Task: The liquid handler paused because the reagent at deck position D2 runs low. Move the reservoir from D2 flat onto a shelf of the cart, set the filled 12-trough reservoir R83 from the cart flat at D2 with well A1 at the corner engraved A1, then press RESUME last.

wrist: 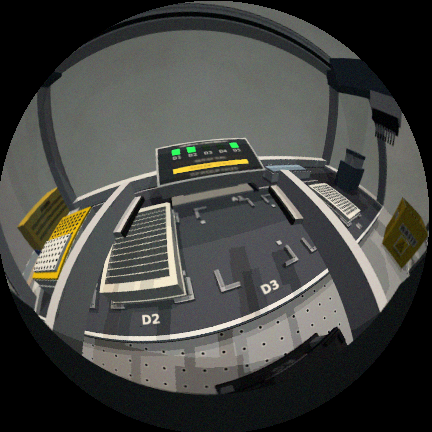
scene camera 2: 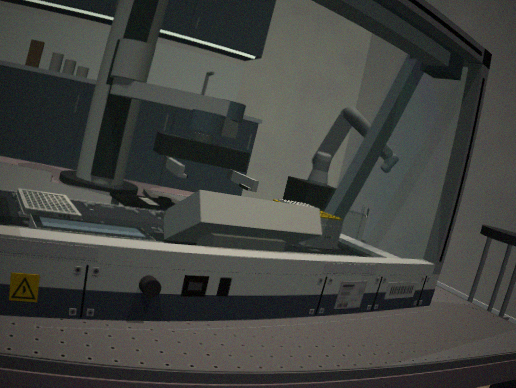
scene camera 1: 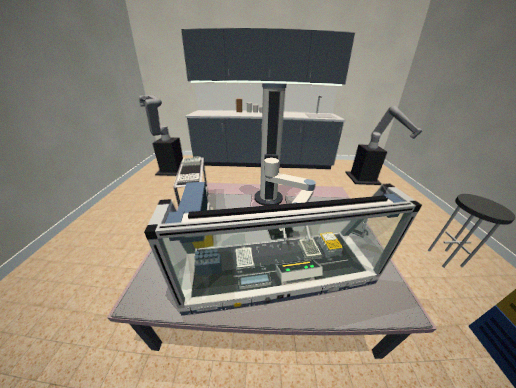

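Pixels of known places: gripper, between the fingertips: (wrist: 204, 182) (scene camera 2: 219, 179) (scene camera 1: 297, 239); arm's base, origin of its link: (scene camera 1: 268, 198).
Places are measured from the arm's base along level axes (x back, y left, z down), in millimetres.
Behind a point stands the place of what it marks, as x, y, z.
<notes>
A pale reservoir with several parallel troughs (wrist: 150, 245) @(-648, 204, -96) (scene camera 1: 309, 247) @(-655, 218, -97) lies flat at the place marked D2 on the dark deck (wrist: 215, 310) @(-582, 140, -71). My gripper (wrist: 204, 182) @(-657, 139, -158) (scene camera 2: 211, 175) @(-657, 139, -158) is open and empty, raised above the deck. In the wrist view its left finger overlaps the reservoir's left edge, and its right finger is over the deck beyond D3. The cart stands at the back left in scene camera 1, with a pale item (scene camera 1: 188, 177) @(-383, -518, -379) on top; labels there are too small to read. The status panel (wrist: 208, 160) @(-803, 128, -131) (scene camera 1: 299, 271) shows green lights at D1, D2 and D5 and a yellow bar.
A yellow tip rack (wrist: 72, 225) (scene camera 1: 330, 241) stands beside D2. A white well plate (wrist: 337, 200) (scene camera 1: 245, 257) (scene camera 2: 50, 201) lies on the far side of the deck, near the yellow waste box (wrist: 406, 235). A pipetting head (wrist: 386, 112) hangs there. The enclosure's frame surrounds the deck.
</notes>
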